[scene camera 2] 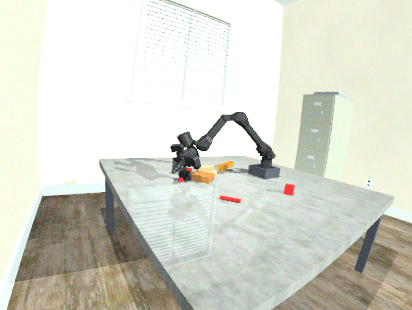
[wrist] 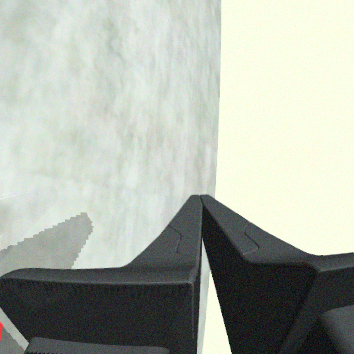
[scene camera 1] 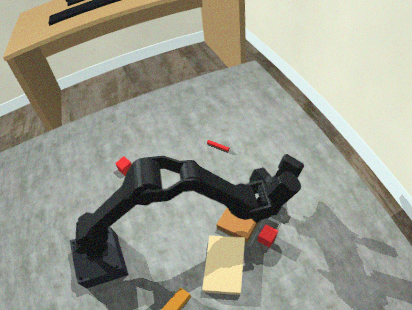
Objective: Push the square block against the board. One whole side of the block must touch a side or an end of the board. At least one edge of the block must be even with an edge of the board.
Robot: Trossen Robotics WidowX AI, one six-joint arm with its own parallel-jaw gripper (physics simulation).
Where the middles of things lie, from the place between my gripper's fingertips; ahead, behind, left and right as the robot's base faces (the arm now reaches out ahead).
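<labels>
The pale tan board (scene camera 1: pixel 223 272) is 280 mm behind my hand, 170 mm to the right of it and 40 mm below it. As for the square block (scene camera 1: pixel 228 223), my hand is 60 mm to the left of it, 40 mm above it and 190 mm past it. Going by their middles, the square block is the nearest to my hand of the things named here.
</labels>
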